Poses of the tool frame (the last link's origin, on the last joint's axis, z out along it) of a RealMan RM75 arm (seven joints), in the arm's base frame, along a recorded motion.
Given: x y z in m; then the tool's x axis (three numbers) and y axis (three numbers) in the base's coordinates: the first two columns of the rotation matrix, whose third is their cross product.
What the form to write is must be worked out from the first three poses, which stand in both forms.
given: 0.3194 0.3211 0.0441 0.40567 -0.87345 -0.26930 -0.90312 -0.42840 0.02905
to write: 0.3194 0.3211 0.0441 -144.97 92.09 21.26
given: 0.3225 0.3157 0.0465 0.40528 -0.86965 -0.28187 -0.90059 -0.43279 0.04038
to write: 0.3225 0.3157 0.0465 -145.11 91.85 22.78
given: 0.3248 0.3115 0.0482 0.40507 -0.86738 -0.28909 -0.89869 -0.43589 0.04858
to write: 0.3248 0.3115 0.0482 -145.27 91.72 23.75
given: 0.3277 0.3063 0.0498 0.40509 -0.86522 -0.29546 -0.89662 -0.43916 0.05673
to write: 0.3277 0.3063 0.0498 -145.46 91.59 24.66
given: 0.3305 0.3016 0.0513 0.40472 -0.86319 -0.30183 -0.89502 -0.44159 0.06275
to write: 0.3305 0.3016 0.0513 -145.53 91.46 25.45
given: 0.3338 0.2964 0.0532 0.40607 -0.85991 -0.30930 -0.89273 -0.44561 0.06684
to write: 0.3338 0.2964 0.0532 -145.60 91.13 26.24
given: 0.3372 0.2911 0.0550 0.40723 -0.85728 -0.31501 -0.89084 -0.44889 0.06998
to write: 0.3372 0.2911 0.0550 -145.66 90.86 26.84
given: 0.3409 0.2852 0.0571 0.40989 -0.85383 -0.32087 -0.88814 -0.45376 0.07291
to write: 0.3409 0.2852 0.0571 -145.81 90.45 27.45
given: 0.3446 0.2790 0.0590 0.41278 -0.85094 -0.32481 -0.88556 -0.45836 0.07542
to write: 0.3446 0.2790 0.0590 -145.99 90.10 27.91
